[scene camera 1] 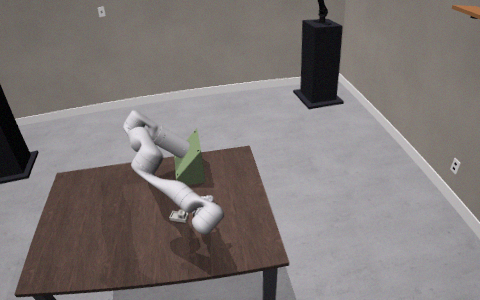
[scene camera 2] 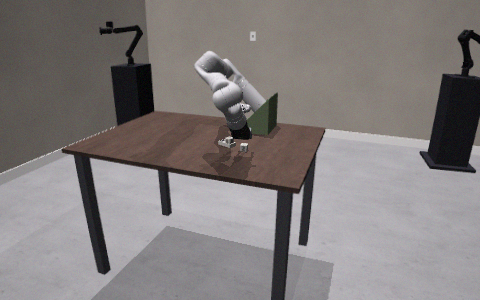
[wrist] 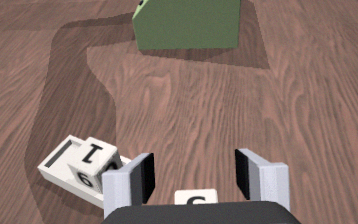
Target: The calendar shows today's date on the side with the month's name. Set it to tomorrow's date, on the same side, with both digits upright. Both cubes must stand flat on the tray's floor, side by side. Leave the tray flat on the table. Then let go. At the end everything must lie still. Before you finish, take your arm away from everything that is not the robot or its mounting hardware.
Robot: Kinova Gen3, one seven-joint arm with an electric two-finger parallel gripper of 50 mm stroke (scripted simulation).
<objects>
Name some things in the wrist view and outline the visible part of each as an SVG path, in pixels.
The gripper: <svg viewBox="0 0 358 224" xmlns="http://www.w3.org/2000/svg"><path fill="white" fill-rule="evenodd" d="M301 223L291 214L289 167L284 163L270 163L247 148L235 149L236 184L246 200L251 201L142 205L147 204L155 189L154 153L142 153L119 170L108 170L102 174L104 220L101 224Z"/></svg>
A white cube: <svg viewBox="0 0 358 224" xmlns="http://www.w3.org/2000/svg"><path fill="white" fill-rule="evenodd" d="M89 137L67 160L67 165L77 183L102 195L102 174L108 170L119 170L123 167L123 163L117 147Z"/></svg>
</objects>
